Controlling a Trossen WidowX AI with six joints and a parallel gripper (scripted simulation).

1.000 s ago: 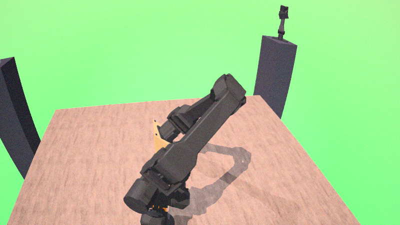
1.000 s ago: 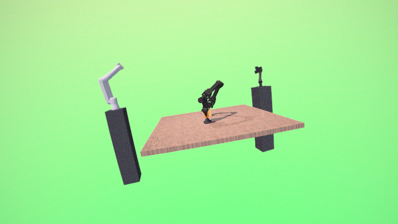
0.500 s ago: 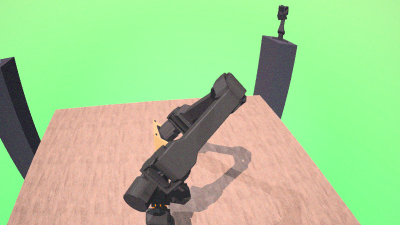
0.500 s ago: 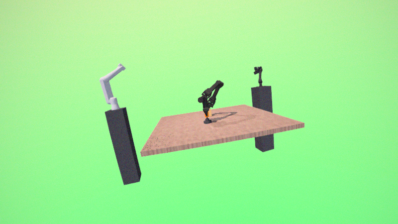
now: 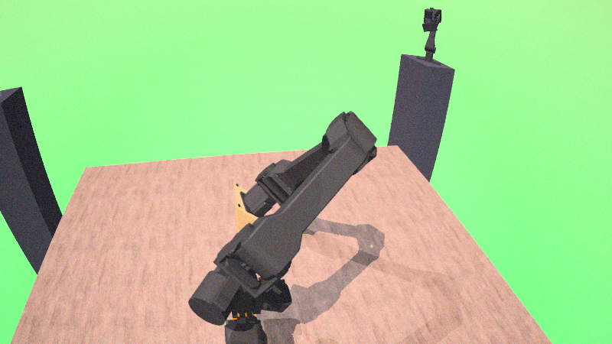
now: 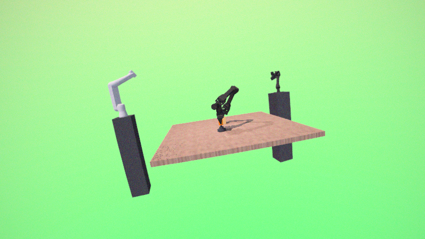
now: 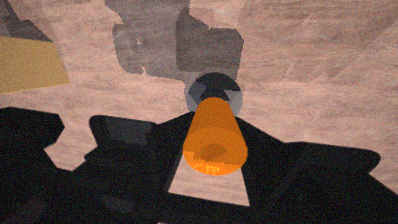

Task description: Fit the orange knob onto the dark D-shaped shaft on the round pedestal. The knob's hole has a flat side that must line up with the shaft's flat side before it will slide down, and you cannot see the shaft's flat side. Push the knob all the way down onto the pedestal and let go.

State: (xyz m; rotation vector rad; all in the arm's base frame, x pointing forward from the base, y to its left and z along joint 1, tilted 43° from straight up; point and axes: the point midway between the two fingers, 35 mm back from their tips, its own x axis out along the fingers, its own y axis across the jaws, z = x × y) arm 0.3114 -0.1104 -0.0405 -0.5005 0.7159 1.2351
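Now: gripper tip 20 mm below the orange knob. From my gripper tip the other things lie so: dark round pedestal: 40 mm below.
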